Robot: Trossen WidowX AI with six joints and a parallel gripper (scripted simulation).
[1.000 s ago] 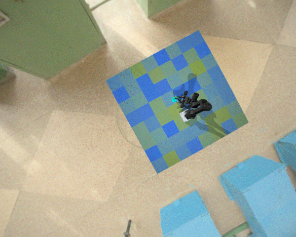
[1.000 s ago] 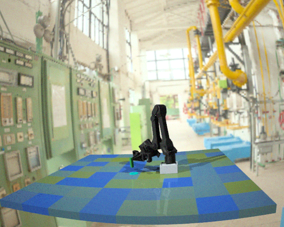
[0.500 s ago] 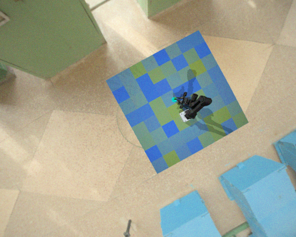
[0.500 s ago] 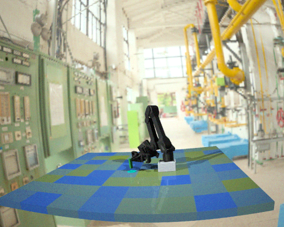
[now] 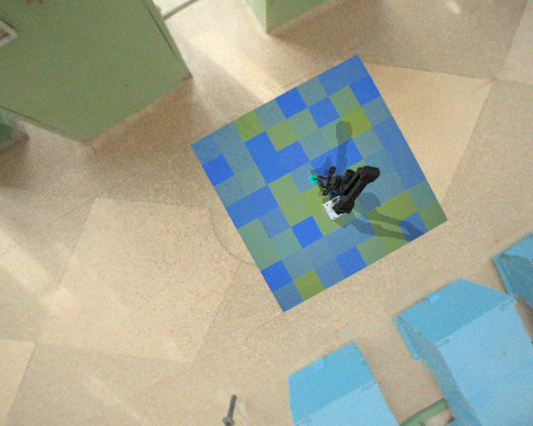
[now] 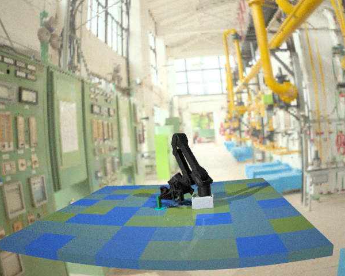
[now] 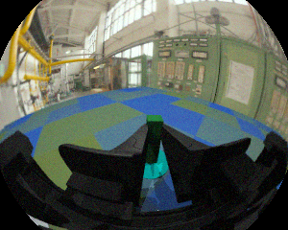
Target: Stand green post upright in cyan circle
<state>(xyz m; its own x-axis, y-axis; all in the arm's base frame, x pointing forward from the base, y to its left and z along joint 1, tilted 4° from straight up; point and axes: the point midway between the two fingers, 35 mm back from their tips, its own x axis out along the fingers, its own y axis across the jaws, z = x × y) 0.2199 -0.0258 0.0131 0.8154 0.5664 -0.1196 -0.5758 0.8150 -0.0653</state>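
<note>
Right now my gripper tip is 20 mm above the green post. Also, from my gripper tip: cyan circle 60 mm below.
</note>
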